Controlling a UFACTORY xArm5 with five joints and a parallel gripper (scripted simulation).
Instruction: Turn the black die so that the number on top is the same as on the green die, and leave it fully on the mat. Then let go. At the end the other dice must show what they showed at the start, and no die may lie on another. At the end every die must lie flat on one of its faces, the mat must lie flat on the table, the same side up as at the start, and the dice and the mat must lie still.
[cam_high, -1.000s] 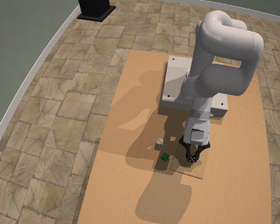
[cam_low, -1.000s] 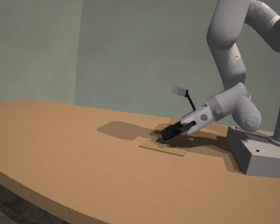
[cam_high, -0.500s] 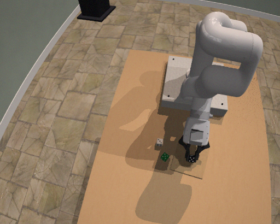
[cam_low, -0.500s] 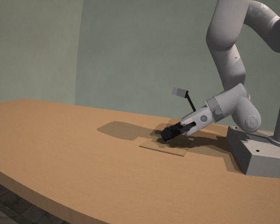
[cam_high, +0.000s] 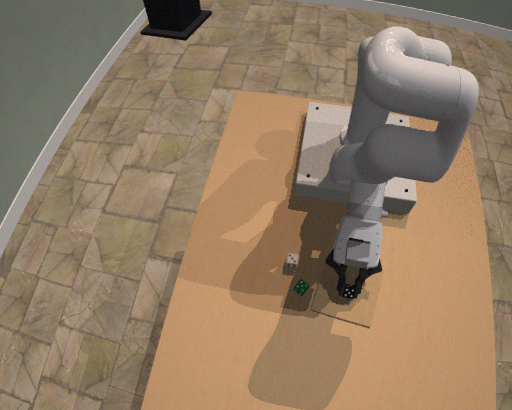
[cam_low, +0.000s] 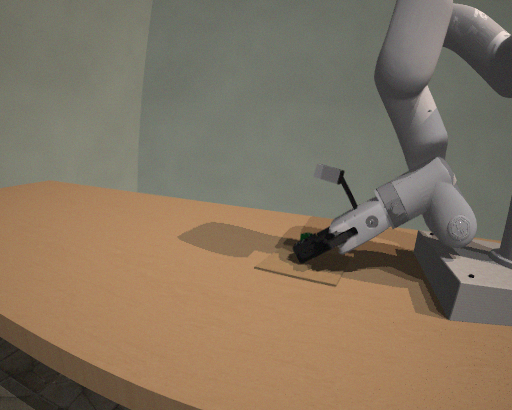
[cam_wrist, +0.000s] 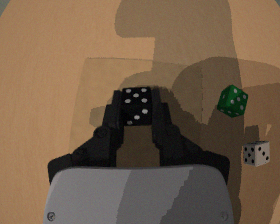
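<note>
The tan mat is 30 mm below my hand. The rest, counted from my hand: black die (10 mm ahead); green die (100 mm to the right, 30 mm ahead, 20 mm below); white die (140 mm to the right, 20 mm below, 20 mm behind).
</note>
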